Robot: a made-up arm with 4 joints.
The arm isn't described. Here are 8 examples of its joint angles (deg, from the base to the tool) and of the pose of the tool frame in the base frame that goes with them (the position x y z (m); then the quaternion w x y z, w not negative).
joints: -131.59 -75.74 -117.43 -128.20
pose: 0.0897 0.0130 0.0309 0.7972 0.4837 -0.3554 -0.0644
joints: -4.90 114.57 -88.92 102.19
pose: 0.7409 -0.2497 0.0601 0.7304 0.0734 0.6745 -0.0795
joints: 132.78 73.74 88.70 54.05
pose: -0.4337 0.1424 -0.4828 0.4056 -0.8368 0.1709 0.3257
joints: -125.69 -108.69 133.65 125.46
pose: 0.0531 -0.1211 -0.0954 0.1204 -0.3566 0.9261 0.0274
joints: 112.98 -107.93 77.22 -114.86
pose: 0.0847 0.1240 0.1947 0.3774 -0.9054 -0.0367 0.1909
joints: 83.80 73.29 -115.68 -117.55
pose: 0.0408 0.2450 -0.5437 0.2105 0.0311 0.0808 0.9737
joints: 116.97 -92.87 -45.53 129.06
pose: 0.0075 0.0989 0.3372 0.4270 0.0873 -0.2382 0.8679
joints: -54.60 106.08 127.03 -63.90
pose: 0.2534 -0.1310 0.6423 0.2426 -0.4051 -0.8513 -0.2289
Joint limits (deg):
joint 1: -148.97..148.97
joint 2: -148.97..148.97
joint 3: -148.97..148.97
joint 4: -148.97..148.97
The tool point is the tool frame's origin. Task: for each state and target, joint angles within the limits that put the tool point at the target. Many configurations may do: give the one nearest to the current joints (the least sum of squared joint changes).
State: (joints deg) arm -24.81 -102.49 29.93 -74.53
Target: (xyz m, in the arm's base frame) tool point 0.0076 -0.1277 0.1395
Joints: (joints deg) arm 0.69 -141.89 57.36 -39.78
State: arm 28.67 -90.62 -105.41 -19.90
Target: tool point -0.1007 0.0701 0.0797
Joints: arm 69.75 -89.64 -110.17 -10.15
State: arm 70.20 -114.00 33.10 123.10
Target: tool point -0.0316 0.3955 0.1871
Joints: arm 74.74 -64.80 32.65 137.26
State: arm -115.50 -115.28 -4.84 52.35
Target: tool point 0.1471 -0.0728 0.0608
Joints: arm -148.97 -122.76 -48.79 57.88
